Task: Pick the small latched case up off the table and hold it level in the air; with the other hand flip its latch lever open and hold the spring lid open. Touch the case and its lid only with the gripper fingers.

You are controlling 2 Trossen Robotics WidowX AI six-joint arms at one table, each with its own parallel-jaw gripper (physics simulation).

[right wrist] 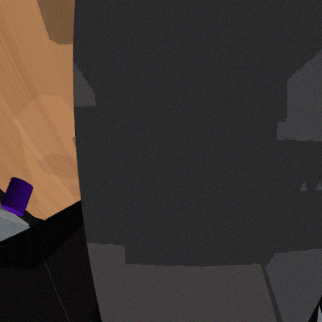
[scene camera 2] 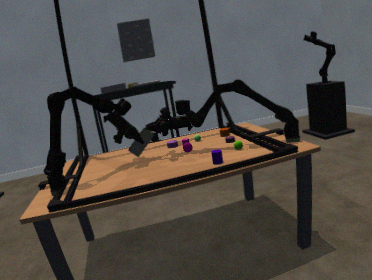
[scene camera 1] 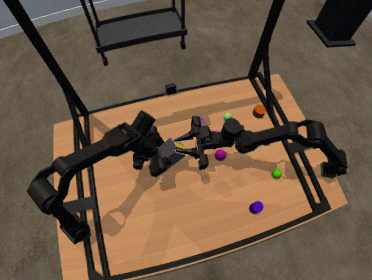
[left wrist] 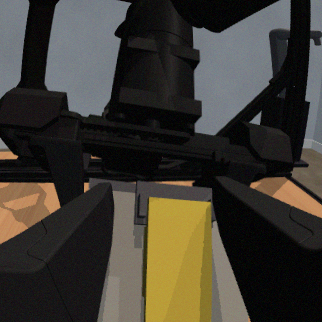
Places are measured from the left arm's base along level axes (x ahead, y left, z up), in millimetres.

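Pixels of known places: left gripper, fingertip midpoint: point(scene camera 2: 145, 127) point(scene camera 1: 175, 145) point(left wrist: 162, 191); right gripper, fingertip midpoint: point(right wrist: 208, 198) point(scene camera 2: 143, 143); left arm's base at its link origin: point(scene camera 2: 292, 136) point(scene camera 1: 329, 169); right arm's base at its link origin: point(scene camera 2: 58, 187) point(scene camera 1: 81, 231).
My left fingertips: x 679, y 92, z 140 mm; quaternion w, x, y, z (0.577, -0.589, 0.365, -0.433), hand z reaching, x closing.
Note:
For each thing: its top centre in the pictures, then the offset to it from my left fingertips. Level surfaces: height alone.
- small grey case at its top centre: point(left wrist: 144, 155) point(scene camera 1: 166, 148) point(scene camera 2: 138, 128) dx +28, dy +18, dz +2 mm
- yellow latch lever at its top centre: point(left wrist: 184, 217) point(scene camera 1: 179, 143) dx -13, dy -11, dz -1 mm
- table at its surface level: dz -159 mm
- magenta ball at its top centre: point(scene camera 1: 221, 152) point(scene camera 2: 186, 142) dx -173, dy -55, dz -111 mm
- purple disc at its top centre: point(scene camera 2: 171, 141) dx -51, dy -188, dz -131 mm
- orange cylinder at its top centre: point(scene camera 1: 260, 109) point(scene camera 2: 224, 129) dx -325, dy -318, dz -121 mm
- violet cylinder at its top centre: point(right wrist: 11, 210) point(scene camera 1: 258, 206) point(scene camera 2: 216, 151) dx -346, dy +132, dz -108 mm
The small grey case point(scene camera 1: 169, 149) point(scene camera 2: 142, 144) point(left wrist: 122, 260) point(right wrist: 190, 150) is up off the table, tilted in scene camera 2, its broad dark face filling most of the right wrist view. My right gripper point(scene camera 1: 161, 154) point(scene camera 2: 139, 139) is shut on the case. The yellow latch lever point(scene camera 1: 179, 145) point(left wrist: 177, 255) hangs from a dark hinge on the case's face, pointing down in the left wrist view. My left gripper point(scene camera 1: 176, 146) point(left wrist: 162, 191) is partly open and empty, its fingers on either side of the lever with a gap to each. Whether the lid is raised I cannot tell.
On the table point(scene camera 1: 200, 225) point(scene camera 2: 115, 172) are a magenta ball point(scene camera 1: 220, 155) point(scene camera 2: 187, 147), a purple disc point(scene camera 2: 172, 144), two green balls, an orange cylinder point(scene camera 1: 259, 111) point(scene camera 2: 225, 132) and a violet cylinder point(scene camera 1: 256, 207) point(scene camera 2: 216, 157) point(right wrist: 18, 196). Black frame rails run along the table's edges.

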